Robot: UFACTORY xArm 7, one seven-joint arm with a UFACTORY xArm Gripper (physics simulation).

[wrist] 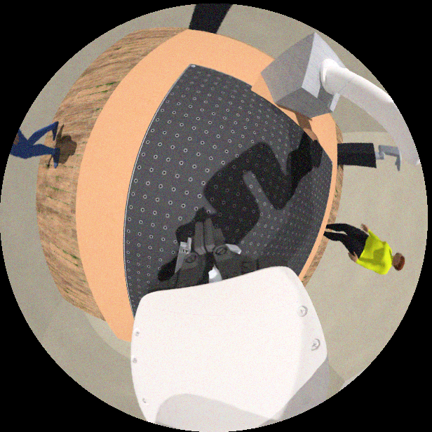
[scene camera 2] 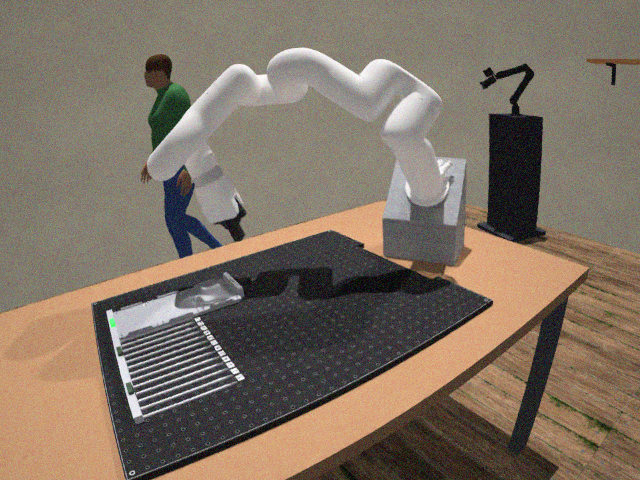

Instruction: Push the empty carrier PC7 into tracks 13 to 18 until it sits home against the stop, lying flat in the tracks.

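Where they show: gripper, fingertip midpoint: [scene camera 2: 240, 239]; arm's base, link origin: [scene camera 2: 427, 186].
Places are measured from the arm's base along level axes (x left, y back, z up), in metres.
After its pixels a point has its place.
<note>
The carrier PC7 [scene camera 2: 149, 311] {x 0.083, y -0.781, z -0.168 m}, a pale, partly see-through tray, lies along the far side of the track field and looks flat. Its left end is at the white stop bar [scene camera 2: 124, 368] {x 0.312, y -0.813, z -0.163 m}; any small gap there is too fine to tell. A bright green light [scene camera 2: 112, 322] {x 0.128, y -0.869, z -0.157 m} shows on the bar at that end. The carrier hides the tracks under it. Its raised right end [scene camera 2: 233, 286] {x 0.052, y -0.562, z -0.157 m} extends past the row of track labels [scene camera 2: 218, 346] {x 0.267, y -0.619, z -0.178 m}. My gripper [scene camera 2: 238, 238] {x -0.038, y -0.521, z -0.072 m} [wrist: 207, 230] is shut and empty, raised above and apart from the carrier's right end. In the wrist view pale parts beside the fingers are mostly hidden.
The black perforated board [scene camera 2: 330, 335] {x 0.308, y -0.396, z -0.179 m} [wrist: 165, 150] lies on the wooden table [scene camera 2: 516, 273] {x 0.250, y 0.140, z -0.192 m} [wrist: 105, 200]. The arm's grey base block [scene camera 2: 423, 240] {x 0.059, y -0.048, z -0.130 m} [wrist: 295, 80] stands at the board's back right. A person in green [scene camera 2: 170, 113] is behind the table.
</note>
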